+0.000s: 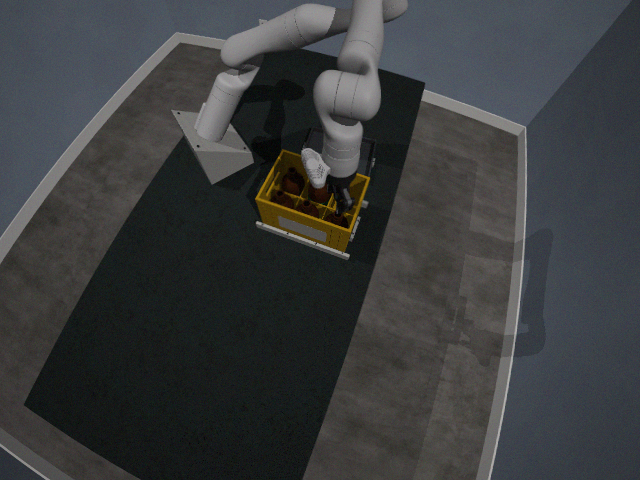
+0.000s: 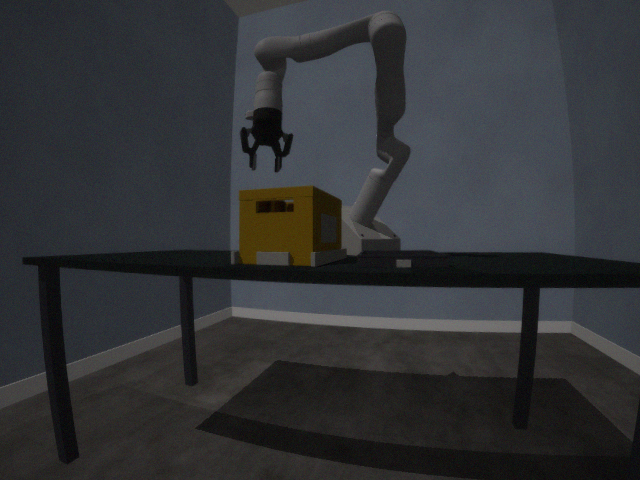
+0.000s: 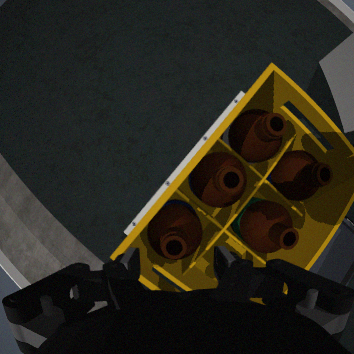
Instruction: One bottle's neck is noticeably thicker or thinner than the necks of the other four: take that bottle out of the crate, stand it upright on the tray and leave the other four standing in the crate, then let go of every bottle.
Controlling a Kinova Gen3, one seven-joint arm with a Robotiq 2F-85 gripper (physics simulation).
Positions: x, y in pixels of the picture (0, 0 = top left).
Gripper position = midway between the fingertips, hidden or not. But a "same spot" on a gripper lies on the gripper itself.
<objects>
my gripper: image 1; image 2 265, 170; image 3
same spot on my gripper: point(image 3: 117, 281) = point(image 1: 334, 195)
</objects>
